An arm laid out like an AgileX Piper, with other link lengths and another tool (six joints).
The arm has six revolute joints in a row. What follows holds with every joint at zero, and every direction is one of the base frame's. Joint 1 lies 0.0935 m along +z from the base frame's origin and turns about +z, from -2.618 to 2.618 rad. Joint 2 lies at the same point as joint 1 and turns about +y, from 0 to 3.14 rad. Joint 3 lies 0.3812 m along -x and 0.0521 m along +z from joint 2 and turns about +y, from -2.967 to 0 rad. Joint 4 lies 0.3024 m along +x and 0.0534 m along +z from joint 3 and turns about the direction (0.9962, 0, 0.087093), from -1.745 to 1.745 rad. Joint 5 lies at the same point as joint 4 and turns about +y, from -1.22 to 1.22 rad. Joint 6 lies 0.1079 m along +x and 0.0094 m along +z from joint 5 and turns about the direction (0.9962, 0, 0.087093), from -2.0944 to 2.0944 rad. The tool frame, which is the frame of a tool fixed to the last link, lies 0.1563 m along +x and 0.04 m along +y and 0.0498 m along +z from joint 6; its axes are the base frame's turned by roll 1.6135, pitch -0.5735 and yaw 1.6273 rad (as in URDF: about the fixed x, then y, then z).
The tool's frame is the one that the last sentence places.
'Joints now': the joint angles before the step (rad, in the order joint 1, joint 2, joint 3, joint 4, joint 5, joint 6). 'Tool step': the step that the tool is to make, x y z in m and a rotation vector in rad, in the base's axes. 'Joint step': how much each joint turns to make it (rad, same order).
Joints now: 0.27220 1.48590 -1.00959 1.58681 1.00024 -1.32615
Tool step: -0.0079 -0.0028 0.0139 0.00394 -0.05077 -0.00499
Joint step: 0.00019 -0.03183 0.00003 0.00456 -0.00809 -0.02181
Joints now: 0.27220 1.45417 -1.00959 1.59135 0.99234 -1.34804
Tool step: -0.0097 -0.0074 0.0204 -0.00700 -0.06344 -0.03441
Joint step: -0.00005 -0.06173 0.00002 -0.01282 -0.04020 0.00231
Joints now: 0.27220 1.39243 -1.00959 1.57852 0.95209 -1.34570
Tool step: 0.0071 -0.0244 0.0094 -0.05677 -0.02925 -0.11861
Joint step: -0.02869 -0.08014 0.00012 -0.09308 -0.10022 0.08928
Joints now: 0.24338 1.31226 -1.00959 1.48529 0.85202 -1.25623
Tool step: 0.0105 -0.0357 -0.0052 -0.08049 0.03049 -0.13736
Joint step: -0.05237 -0.07434 -0.00010 -0.18497 -0.07372 0.18777
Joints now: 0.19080 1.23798 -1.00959 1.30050 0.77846 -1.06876
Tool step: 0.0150 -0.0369 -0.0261 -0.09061 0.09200 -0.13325
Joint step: -0.04938 -0.03502 0.00000 -0.23701 -0.03245 0.23949
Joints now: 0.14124 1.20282 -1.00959 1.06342 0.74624 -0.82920
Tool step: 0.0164 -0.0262 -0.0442 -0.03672 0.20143 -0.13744
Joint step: -0.00512 0.01547 0.00011 -0.24367 0.00422 0.33999
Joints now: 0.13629 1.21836 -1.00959 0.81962 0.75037 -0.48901
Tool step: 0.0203 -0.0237 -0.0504 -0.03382 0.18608 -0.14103
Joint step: 0.00857 0.05381 0.00003 -0.20126 0.00374 0.29495
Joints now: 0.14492 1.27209 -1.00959 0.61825 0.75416 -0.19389
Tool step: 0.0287 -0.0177 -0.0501 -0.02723 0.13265 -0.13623
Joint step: 0.02024 0.09017 0.00007 -0.14469 -0.04149 0.23191
